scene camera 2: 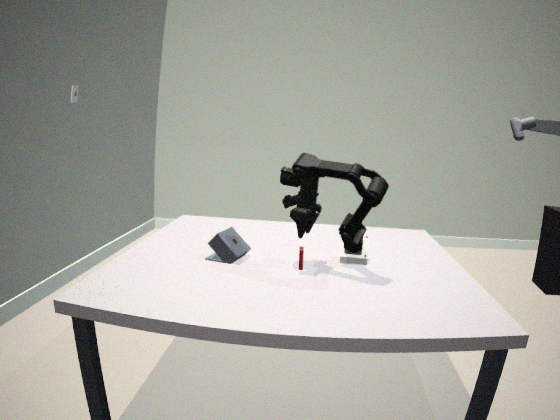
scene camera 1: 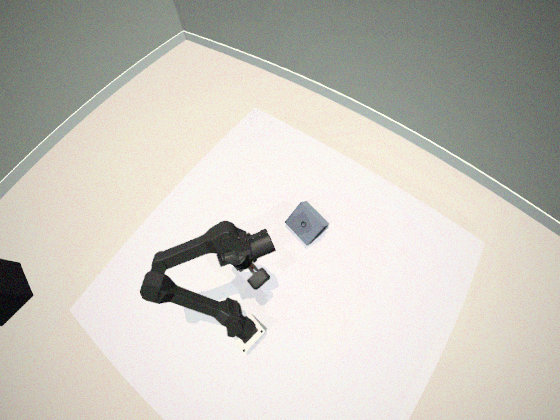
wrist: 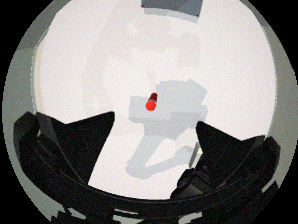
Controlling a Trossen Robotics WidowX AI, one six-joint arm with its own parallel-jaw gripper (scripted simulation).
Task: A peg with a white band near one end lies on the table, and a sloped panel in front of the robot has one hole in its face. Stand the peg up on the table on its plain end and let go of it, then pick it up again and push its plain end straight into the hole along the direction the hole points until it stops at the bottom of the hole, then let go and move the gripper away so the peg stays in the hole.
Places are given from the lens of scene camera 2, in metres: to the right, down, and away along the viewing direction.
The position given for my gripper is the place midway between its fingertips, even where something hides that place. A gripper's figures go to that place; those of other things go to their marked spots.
my gripper (scene camera 2: 303, 235): 0.08, 0.09, 1.47
sloped panel (scene camera 2: 223, 245): -0.20, 0.12, 1.51
